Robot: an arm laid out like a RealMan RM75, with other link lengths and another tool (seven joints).
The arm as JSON. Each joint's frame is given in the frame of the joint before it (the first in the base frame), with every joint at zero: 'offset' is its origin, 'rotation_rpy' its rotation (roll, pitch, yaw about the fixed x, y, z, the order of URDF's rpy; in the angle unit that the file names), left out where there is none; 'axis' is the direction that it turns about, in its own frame. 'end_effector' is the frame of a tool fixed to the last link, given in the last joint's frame.
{
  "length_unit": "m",
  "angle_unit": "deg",
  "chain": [
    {
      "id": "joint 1",
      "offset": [
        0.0,
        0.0,
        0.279
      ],
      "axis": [
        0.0,
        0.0,
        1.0
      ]
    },
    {
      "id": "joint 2",
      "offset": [
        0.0,
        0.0,
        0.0
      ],
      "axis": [
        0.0,
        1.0,
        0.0
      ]
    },
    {
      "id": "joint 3",
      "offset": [
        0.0,
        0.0,
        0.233
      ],
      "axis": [
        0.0,
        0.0,
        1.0
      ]
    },
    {
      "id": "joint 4",
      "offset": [
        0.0,
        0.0,
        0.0
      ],
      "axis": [
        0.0,
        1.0,
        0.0
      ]
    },
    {
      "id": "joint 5",
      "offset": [
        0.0,
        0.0,
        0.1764
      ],
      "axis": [
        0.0,
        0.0,
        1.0
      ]
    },
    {
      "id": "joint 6",
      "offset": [
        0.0,
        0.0,
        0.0
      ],
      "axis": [
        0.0,
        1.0,
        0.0
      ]
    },
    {
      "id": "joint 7",
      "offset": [
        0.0,
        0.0,
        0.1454
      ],
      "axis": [
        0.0,
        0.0,
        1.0
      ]
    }
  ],
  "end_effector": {
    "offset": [
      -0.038,
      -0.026,
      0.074
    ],
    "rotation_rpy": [
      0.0,
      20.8,
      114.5
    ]
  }
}
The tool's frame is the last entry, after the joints.
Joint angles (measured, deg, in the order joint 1, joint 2, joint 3, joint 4, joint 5, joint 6, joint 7), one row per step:
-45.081 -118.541 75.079 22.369 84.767 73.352 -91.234
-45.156 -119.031 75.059 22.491 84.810 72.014 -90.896
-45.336 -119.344 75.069 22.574 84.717 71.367 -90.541
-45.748 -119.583 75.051 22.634 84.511 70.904 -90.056
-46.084 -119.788 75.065 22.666 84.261 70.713 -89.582
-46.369 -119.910 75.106 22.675 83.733 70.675 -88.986
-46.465 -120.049 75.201 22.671 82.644 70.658 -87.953
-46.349 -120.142 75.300 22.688 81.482 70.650 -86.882
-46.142 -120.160 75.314 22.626 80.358 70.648 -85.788
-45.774 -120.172 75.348 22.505 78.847 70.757 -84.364
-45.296 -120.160 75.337 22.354 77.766 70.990 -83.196
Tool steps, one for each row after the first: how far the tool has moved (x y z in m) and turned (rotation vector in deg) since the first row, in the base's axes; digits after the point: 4 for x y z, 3 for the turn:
0.0003 0.0027 -0.0027 0.853 0.365 0.145
0.0020 0.0043 -0.0042 1.336 0.429 -0.082
0.0055 0.0066 -0.0052 1.837 0.363 -0.663
0.0089 0.0078 -0.0060 2.138 0.172 -1.260
0.0126 0.0092 -0.0061 2.505 -0.233 -1.868
0.0169 0.0110 -0.0057 3.199 -1.029 -2.468
0.0199 0.0128 -0.0048 3.985 -1.839 -2.873
0.0217 0.0147 -0.0033 4.847 -2.584 -3.107
0.0234 0.0167 -0.0013 5.918 -3.602 -3.308
0.0234 0.0174 0.0003 6.690 -4.353 -3.362

